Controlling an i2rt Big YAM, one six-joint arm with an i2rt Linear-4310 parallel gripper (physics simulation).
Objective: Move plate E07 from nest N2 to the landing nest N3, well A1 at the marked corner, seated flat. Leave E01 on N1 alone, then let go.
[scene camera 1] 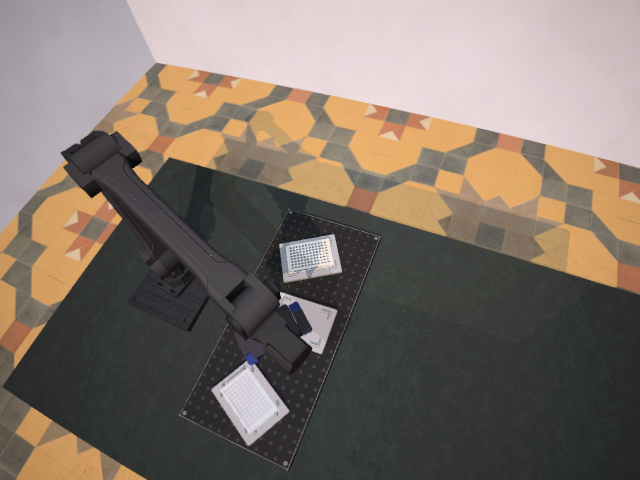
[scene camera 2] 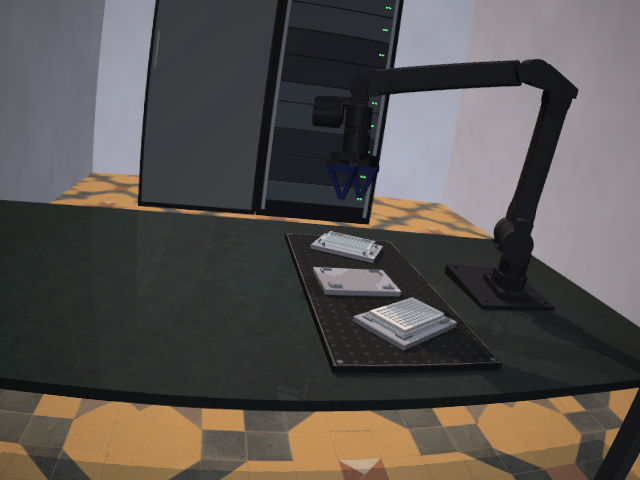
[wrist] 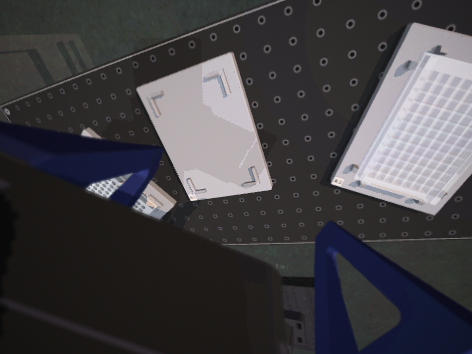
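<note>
A white plate with round wells [scene camera 1: 310, 255] [scene camera 2: 408, 313] [wrist: 106, 186] sits on its nest at one end of the board, partly behind a finger in the wrist view. A clear, grid-like plate [scene camera 1: 249, 400] [scene camera 2: 347, 241] [wrist: 420, 130] sits on the nest at the other end; an A1 mark [wrist: 338, 181] shows at that nest's corner. The middle nest [scene camera 1: 326, 321] [scene camera 2: 361, 281] [wrist: 210, 130] bears no plate and has raised corner guides. I cannot read plate or nest numbers. My gripper [scene camera 1: 272, 333] [scene camera 2: 351, 197] [wrist: 244, 195] is open and empty, high above the board, between the middle nest and the clear plate.
The nests stand in a row on a black perforated board [scene camera 1: 356, 253] [scene camera 2: 356, 356] [wrist: 300, 100] on a dark green table [scene camera 1: 465, 361] [scene camera 2: 180, 310]. The arm's base plate [scene camera 1: 170, 304] [scene camera 2: 465, 289] stands beside the board. A dark cabinet [scene camera 2: 206, 103] stands behind the table.
</note>
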